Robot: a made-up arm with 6 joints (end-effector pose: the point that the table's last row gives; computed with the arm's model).
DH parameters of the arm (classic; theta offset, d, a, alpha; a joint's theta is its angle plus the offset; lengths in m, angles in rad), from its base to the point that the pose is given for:
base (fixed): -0.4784 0 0.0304 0
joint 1: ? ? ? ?
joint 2: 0.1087 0 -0.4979 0
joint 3: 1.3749 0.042 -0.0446 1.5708
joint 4: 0 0.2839 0.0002 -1.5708
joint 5: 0 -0.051 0.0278 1.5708
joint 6: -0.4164 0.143 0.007 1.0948
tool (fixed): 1.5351 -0.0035 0 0
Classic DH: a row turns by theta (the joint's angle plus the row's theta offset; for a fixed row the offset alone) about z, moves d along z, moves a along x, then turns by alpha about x.
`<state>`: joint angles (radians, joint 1 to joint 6).
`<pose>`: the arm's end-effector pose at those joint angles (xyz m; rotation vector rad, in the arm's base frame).
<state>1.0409 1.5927 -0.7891 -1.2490 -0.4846 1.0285</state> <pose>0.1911 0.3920 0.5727 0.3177 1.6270 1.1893</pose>
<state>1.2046 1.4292 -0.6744 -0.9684 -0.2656 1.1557</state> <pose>0.1333 0.3272 0.5820 0.6308 1.7213 1.0107</pose>
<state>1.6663 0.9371 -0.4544 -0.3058 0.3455 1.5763</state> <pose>0.0385 0.0931 0.5447 1.3113 2.1126 0.3515</pose>
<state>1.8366 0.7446 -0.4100 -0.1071 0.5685 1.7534</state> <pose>0.0326 0.0100 0.5157 1.4252 2.2809 0.0240</pose>
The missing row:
joint 1: 0.4783 0.283 -0.016 -1.5708
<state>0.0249 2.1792 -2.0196 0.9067 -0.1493 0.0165</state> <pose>0.7650 0.0262 0.6230 2.0187 0.2197 0.4317</pose>
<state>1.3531 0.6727 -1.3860 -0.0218 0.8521 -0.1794</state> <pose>0.0258 -0.0804 0.8266 0.4656 1.0677 1.3689</pose>
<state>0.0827 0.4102 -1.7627 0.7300 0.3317 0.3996</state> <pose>-0.3259 0.0160 0.9266 1.4367 -0.0557 1.7711</pose>
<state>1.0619 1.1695 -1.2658 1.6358 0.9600 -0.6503</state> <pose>-0.0469 0.2246 0.8192 0.9760 2.1672 1.8032</pose>
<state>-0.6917 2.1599 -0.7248 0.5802 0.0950 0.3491</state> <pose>0.3338 -0.2317 0.2486 2.5366 0.4468 -1.3323</pose>
